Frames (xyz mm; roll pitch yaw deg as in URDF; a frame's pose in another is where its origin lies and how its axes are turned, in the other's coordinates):
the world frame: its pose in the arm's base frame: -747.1 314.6 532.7 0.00 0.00 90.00
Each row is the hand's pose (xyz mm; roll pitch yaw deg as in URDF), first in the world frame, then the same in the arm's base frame.
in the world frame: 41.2 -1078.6 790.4 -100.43 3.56 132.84
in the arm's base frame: 331.5 355.8 1323.1 -100.43 3.56 -137.16
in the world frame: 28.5 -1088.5 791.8 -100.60 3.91 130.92
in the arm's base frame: 341.4 343.1 1324.5 -100.60 3.91 -139.08
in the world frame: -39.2 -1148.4 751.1 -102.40 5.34 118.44
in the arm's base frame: 401.3 275.4 1283.8 -102.40 5.34 -151.56
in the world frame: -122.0 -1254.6 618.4 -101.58 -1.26 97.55
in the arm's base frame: 507.5 192.6 1151.1 -101.58 -1.26 -172.45
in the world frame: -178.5 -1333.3 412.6 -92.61 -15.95 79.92
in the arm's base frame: 586.2 136.1 945.3 -92.61 -15.95 169.92
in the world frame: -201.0 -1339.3 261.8 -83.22 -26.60 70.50
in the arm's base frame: 592.2 113.6 794.5 -83.22 -26.60 160.50
